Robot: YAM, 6 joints.
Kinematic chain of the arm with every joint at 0, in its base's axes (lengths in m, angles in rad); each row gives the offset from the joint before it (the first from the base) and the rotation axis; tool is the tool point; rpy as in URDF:
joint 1: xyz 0 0 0.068 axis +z
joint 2: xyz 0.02 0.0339 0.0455 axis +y
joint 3: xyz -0.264 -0.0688 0 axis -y
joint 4: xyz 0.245 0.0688 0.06 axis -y
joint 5: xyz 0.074 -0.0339 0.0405 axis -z
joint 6: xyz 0.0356 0 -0.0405 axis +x
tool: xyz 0 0 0 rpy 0 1.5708 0
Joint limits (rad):
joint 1: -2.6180..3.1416
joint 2: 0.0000..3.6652
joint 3: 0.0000..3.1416
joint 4: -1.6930..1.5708
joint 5: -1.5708..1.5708
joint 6: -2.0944..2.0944
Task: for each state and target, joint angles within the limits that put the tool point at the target. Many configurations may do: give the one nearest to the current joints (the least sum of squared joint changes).
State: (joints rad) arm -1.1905 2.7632 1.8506 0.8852 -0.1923 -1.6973
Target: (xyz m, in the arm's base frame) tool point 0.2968 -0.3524 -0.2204
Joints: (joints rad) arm -0.8863 3.2674 1.8304 0.7864 -0.2011 -1.6973
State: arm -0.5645 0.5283 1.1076 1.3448 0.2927 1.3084
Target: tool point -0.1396 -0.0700 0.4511
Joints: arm 0.3535 0.1742 0.8900 1.4706 0.5087 1.3084
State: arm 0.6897 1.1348 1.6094 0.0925 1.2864 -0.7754
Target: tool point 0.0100 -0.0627 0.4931
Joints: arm 1.1382 0.3905 1.2425 -0.0668 1.4556 -0.7754
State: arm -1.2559 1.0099 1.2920 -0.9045 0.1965 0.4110
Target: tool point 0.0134 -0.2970 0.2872
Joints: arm -1.5000 1.4505 1.2280 -0.8002 0.2162 0.4110
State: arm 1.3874 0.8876 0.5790 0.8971 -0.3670 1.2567
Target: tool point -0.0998 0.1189 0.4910
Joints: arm 2.1601 0.9147 0.9929 0.9342 -0.4941 1.2567
